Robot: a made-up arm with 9 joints.
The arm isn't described. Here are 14 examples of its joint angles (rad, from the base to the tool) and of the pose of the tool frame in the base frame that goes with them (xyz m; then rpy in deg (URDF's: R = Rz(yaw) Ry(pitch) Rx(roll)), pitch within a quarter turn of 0, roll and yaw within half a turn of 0).
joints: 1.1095 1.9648 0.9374 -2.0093 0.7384 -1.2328 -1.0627 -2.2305 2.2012
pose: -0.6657 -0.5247 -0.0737 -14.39 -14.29 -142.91
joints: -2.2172 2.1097 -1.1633 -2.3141 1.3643 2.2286 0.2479 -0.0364 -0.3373
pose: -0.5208 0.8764 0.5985 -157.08 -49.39 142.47
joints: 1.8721 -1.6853 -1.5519 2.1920 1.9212 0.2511 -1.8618 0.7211 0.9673
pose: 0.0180 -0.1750 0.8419 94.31 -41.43 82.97
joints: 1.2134 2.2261 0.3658 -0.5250 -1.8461 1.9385 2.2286 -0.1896 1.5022
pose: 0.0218 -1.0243 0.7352 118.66 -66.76 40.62
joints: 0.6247 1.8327 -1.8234 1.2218 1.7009 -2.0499 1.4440 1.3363 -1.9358
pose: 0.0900 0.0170 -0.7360 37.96 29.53 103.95
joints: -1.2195 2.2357 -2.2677 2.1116 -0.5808 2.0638 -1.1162 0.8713 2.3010
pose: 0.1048 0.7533 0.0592 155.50 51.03 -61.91
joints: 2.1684 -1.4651 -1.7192 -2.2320 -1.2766 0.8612 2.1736 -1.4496 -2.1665
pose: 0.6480 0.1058 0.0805 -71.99 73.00 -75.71
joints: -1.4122 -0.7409 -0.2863 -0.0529 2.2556 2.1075 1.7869 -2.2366 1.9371
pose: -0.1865 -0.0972 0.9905 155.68 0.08 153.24
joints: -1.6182 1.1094 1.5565 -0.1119 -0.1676 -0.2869 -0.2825 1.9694 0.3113
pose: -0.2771 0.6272 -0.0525 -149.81 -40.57 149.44
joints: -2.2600 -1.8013 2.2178 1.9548 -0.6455 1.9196 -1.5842 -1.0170 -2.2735
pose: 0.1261 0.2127 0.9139 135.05 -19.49 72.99
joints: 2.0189 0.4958 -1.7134 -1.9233 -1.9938 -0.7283 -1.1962 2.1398 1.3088
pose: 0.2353 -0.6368 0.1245 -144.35 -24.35 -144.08
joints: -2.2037 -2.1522 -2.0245 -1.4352 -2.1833 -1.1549 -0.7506 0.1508 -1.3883
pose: 0.0860 1.1986 -0.4330 -122.13 8.91 -176.81
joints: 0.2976 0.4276 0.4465 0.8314 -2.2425 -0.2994 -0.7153 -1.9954 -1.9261
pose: 0.0190 -0.2398 0.1845 -24.75 -45.90 9.38
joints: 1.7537 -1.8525 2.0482 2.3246 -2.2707 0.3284 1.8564 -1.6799 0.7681
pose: 0.2416 0.0551 0.3992 69.28 47.25 -50.47
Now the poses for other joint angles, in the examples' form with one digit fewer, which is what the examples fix.
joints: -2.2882 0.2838 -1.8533 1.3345 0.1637 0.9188 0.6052 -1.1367 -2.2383
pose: 1.172 0.406 0.003 145.7 41.4 27.2
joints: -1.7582 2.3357 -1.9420 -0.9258 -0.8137 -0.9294 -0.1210 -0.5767 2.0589
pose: -0.665 0.566 -0.059 -170.2 39.6 -161.5
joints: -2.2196 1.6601 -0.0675 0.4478 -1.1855 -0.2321 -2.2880 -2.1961 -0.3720
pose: -0.040 0.433 -0.151 138.8 49.4 -59.1
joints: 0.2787 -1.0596 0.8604 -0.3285 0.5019 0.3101 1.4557 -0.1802 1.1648
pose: 0.142 0.598 -0.264 20.7 -16.4 -20.2
